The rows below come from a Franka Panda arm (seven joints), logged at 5 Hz.
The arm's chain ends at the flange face. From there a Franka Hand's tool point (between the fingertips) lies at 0.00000 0.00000 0.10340 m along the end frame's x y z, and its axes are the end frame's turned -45 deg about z.
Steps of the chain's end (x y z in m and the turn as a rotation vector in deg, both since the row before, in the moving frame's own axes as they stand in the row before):
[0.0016 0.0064 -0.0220 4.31 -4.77 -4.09]
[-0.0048 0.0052 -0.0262 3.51 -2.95 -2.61]
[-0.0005 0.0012 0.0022 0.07 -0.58 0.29]
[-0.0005 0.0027 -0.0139 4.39 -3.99 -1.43]
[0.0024 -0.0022 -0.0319 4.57 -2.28 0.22]
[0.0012 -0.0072 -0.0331 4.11 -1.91 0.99]
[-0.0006 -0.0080 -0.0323 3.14 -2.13 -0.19]
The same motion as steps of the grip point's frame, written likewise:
[-0.0044 -0.0059 -0.0226 6.42 -0.33 -4.09]
[-0.0065 -0.0080 -0.0265 4.57 0.40 -2.61]
[-0.0019 -0.0003 0.0022 0.46 -0.36 0.29]
[-0.0019 -0.0091 -0.0145 5.93 0.28 -1.43]
[0.0062 -0.0086 -0.0323 4.84 1.62 0.22]
[0.0088 -0.0119 -0.0334 4.26 1.56 0.99]
[0.0065 -0.0128 -0.0325 3.73 0.71 -0.19]

